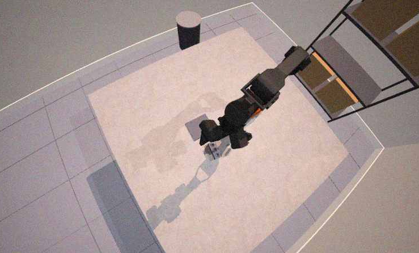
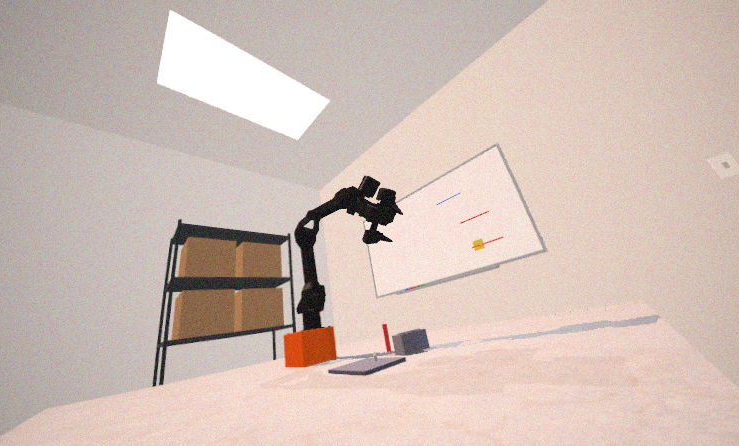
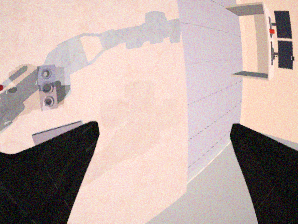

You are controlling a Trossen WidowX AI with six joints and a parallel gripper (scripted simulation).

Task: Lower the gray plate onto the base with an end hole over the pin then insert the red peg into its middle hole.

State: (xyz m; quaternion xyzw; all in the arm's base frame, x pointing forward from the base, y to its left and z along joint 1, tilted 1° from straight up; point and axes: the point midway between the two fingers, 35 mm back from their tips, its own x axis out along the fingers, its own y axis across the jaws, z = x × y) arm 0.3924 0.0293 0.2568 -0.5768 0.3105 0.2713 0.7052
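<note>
The gray plate lies 300 mm below my gripper tip, 50 mm behind it and 30 mm to the left of it. Also, from my gripper tip: red peg 300 mm below, 170 mm behind, 70 mm to the left; dark base 330 mm below, 120 mm to the right, 80 mm behind.
</note>
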